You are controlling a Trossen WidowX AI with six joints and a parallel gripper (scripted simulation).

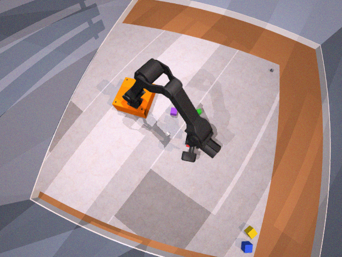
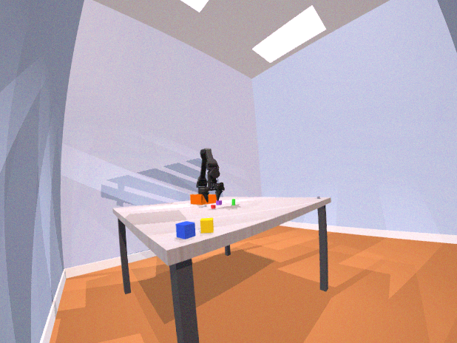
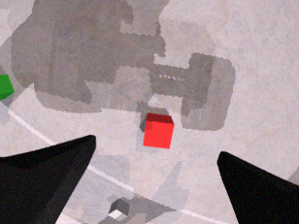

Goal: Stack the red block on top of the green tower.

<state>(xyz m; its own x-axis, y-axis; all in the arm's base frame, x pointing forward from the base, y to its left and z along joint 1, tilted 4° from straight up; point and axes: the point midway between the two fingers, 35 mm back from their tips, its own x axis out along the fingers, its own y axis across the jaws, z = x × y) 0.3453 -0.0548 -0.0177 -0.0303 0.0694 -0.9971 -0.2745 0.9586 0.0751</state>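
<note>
Right now my gripper tip is 3 cm above the red block. Round my gripper tip: tiny white cube (12 cm behind, 3 cm below); then yellow block (51 cm ahead, 27 cm to the right, 2 cm below); then purple block (15 cm behind, 12 cm to the left, 3 cm below).
</note>
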